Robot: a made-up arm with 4 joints.
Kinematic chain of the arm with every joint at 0, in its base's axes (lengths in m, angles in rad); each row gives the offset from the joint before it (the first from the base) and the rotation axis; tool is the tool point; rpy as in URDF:
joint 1: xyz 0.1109 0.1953 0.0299 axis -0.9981 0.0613 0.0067
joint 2: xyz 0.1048 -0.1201 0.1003 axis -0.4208 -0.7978 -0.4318
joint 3: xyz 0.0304 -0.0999 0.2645 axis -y
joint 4: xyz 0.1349 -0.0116 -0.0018 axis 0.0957 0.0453 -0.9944
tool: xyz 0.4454 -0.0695 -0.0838 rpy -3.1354 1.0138 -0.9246
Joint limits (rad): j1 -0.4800..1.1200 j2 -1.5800..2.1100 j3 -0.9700..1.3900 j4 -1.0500..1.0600
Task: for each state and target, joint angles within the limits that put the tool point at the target. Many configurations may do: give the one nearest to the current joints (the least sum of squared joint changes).
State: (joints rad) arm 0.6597 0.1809 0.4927 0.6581
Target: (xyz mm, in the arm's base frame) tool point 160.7 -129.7 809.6
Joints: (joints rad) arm 0.3179 0.7434 0.5091 1.0600
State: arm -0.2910 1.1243 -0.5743 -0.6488
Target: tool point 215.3 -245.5 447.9
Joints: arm -0.3968 1.8975 -0.6466 -0.3461
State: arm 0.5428 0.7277 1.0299 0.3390
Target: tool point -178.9 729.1 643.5
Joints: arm 0.6585 1.2837 0.9654 0.1828
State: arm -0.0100 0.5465 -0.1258 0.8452
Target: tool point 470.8 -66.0 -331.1
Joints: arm -0.4800 -0.3205 -0.9044 0.4163
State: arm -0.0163 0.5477 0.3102 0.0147
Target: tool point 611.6 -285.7 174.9
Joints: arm -0.2182 0.5387 -0.5614 0.0848
